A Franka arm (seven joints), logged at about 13 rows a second.
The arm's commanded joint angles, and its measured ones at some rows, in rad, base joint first. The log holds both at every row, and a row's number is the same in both.
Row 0, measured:
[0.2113 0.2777 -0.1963 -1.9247 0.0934 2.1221 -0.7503]
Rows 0 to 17, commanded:
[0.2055 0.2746 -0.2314 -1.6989 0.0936 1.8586 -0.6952]
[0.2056 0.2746 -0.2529 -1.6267 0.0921 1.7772 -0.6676]
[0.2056 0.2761 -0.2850 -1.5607 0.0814 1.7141 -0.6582]
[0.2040 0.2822 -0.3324 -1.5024 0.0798 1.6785 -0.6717]
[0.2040 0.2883 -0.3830 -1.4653 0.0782 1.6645 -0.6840]
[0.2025 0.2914 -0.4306 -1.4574 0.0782 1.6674 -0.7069]
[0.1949 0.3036 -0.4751 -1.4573 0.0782 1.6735 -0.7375]
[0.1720 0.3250 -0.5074 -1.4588 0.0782 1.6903 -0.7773]
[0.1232 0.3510 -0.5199 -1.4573 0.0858 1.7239 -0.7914]
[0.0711 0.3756 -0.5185 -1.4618 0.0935 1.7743 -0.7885]
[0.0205 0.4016 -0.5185 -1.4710 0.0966 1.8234 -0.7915]
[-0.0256 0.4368 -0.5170 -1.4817 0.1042 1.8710 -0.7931]
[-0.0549 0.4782 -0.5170 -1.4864 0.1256 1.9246 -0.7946]
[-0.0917 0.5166 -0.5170 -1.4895 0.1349 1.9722 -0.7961]
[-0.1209 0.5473 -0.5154 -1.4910 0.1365 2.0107 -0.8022]
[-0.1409 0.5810 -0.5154 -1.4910 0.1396 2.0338 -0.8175]
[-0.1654 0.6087 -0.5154 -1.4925 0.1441 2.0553 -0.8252]
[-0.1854 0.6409 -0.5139 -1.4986 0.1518 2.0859 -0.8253]
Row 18, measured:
[-0.1517 0.5936 -0.5182 -1.5141 0.1262 2.0526 -0.8019]
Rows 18 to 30, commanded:
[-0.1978 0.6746 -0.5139 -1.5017 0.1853 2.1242 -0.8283]
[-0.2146 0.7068 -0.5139 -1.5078 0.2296 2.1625 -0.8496]
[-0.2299 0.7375 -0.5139 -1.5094 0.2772 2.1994 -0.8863]
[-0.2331 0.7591 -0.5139 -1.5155 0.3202 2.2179 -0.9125]
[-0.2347 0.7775 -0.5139 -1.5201 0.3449 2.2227 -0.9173]
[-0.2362 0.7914 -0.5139 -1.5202 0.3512 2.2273 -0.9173]
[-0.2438 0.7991 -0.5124 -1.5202 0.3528 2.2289 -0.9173]
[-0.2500 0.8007 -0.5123 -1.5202 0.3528 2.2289 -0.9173]
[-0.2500 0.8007 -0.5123 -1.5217 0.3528 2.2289 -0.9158]
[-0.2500 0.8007 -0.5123 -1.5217 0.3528 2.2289 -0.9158]
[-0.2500 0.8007 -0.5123 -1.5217 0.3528 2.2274 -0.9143]
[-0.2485 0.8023 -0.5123 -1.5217 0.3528 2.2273 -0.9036]
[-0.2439 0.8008 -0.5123 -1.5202 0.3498 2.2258 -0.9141]
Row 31, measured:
[-0.2380 0.8064 -0.5179 -1.5219 0.3317 2.2218 -0.8890]
